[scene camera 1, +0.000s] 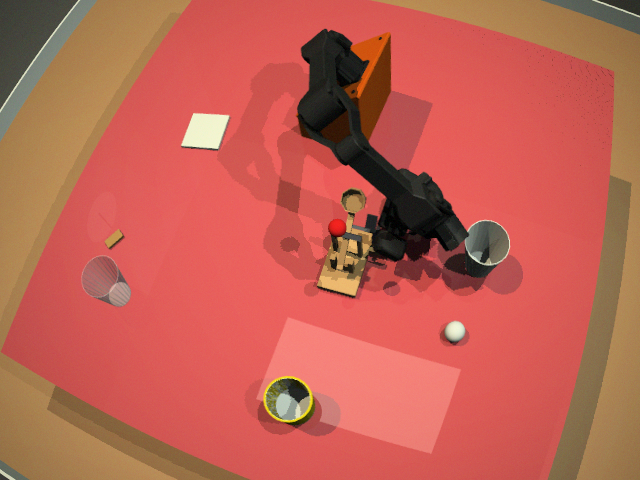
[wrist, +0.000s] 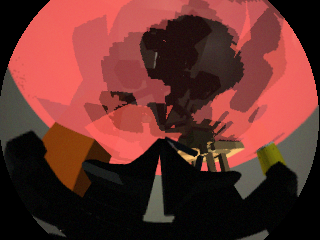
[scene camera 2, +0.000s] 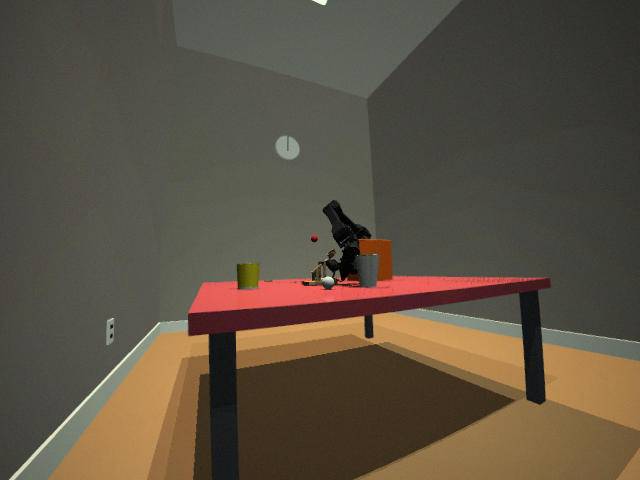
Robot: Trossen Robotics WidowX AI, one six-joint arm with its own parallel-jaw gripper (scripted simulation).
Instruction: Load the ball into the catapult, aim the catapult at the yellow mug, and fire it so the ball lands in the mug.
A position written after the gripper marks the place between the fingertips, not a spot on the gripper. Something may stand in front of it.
Note:
In view: the gripper [scene camera 1: 379, 223], a wooden catapult [scene camera 1: 346, 282], a white tile [scene camera 1: 205, 131] and a clear cup [scene camera 1: 101, 278].
The wooden catapult also shows in the wrist view [wrist: 200, 147]. The gripper also shows in the wrist view [wrist: 161, 141]. The wrist view misses the white tile, which is hidden by the gripper. The wrist view misses the clear cup, which is hidden by the gripper.

